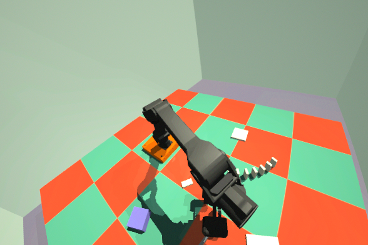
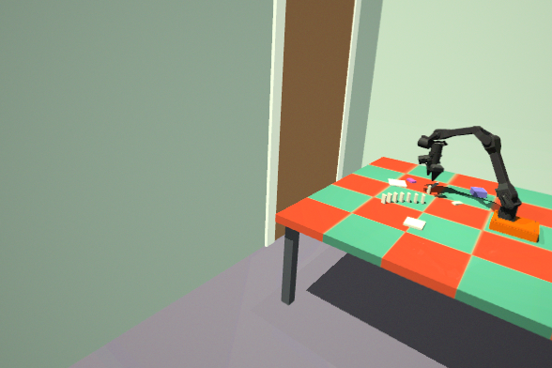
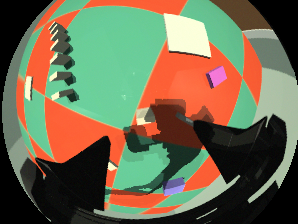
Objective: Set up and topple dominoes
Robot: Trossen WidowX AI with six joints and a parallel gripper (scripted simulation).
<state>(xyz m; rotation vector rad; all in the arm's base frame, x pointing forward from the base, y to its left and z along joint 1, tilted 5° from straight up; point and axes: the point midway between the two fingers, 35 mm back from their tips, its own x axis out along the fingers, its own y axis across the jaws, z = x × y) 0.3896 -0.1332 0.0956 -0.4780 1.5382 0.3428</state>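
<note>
Now: the thin stick 130 mm to the right of my gripper tip and 80 mm below it. From my gripper tip the other things lie so: purple block 220 mm behind, 190 mm to the right, 70 mm below; white card 430 mm to the left, 80 mm below, 70 mm behind; small purple piece 130 mm ahead, 120 mm to the right, 80 mm below.
</note>
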